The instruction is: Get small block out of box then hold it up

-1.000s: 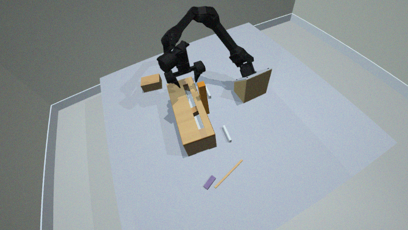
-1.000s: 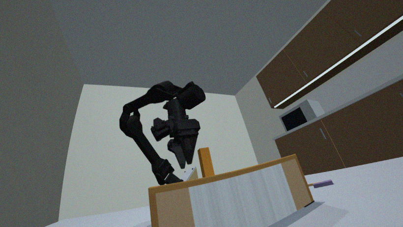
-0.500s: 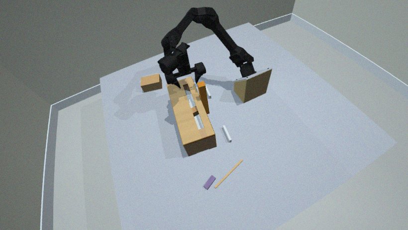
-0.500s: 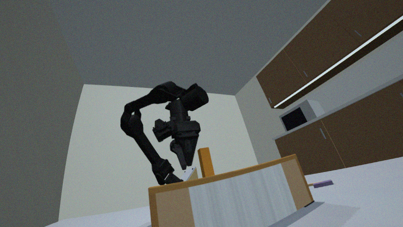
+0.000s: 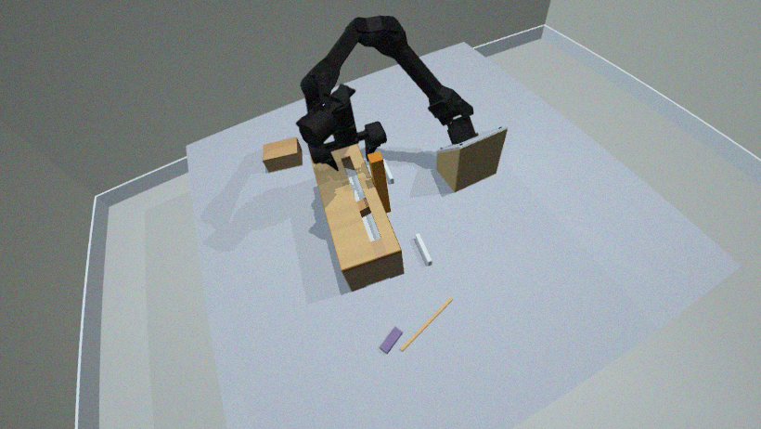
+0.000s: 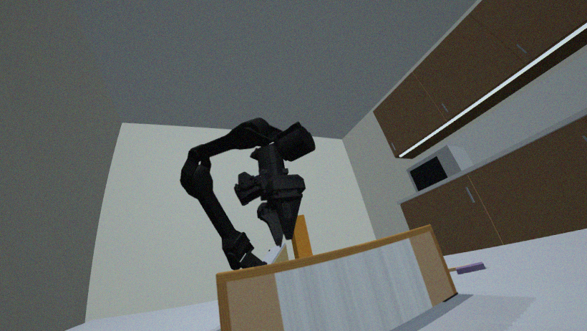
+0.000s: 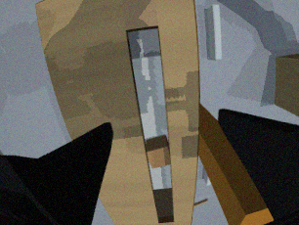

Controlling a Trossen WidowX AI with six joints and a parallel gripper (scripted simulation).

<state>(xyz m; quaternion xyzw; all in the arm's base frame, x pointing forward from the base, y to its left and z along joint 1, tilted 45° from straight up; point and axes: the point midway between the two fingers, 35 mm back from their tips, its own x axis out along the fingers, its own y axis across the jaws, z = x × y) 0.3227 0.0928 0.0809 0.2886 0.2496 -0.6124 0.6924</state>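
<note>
Right now my gripper tip is 1 cm short of the small brown block, 9 cm to the right of it and 8 cm above it. Round my gripper tip: purple block: 5 cm ahead, 42 cm to the left, 16 cm below; small tan box: 20 cm ahead, 28 cm to the right, 13 cm below.
</note>
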